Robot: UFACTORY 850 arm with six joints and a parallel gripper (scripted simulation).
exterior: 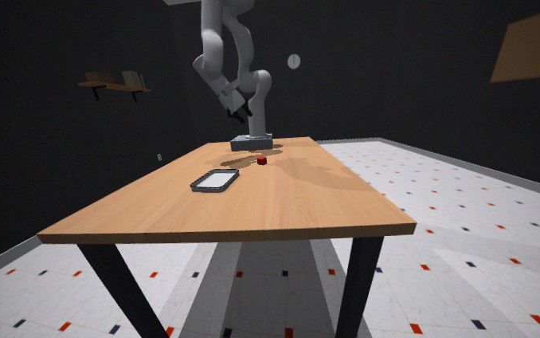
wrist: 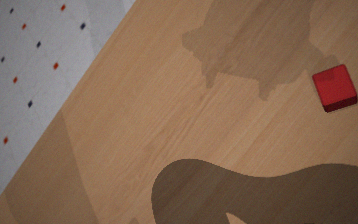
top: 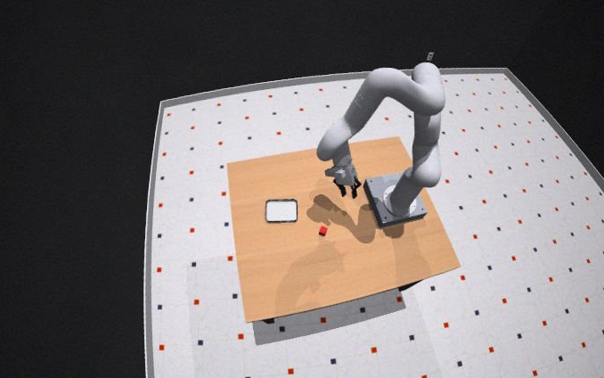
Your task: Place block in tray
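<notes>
My gripper is now 130 mm short of the red block, 70 mm to the right of it and 210 mm above it. Also, from my hand: white tray 300 mm ahead, 110 mm to the right, 210 mm below.
</notes>
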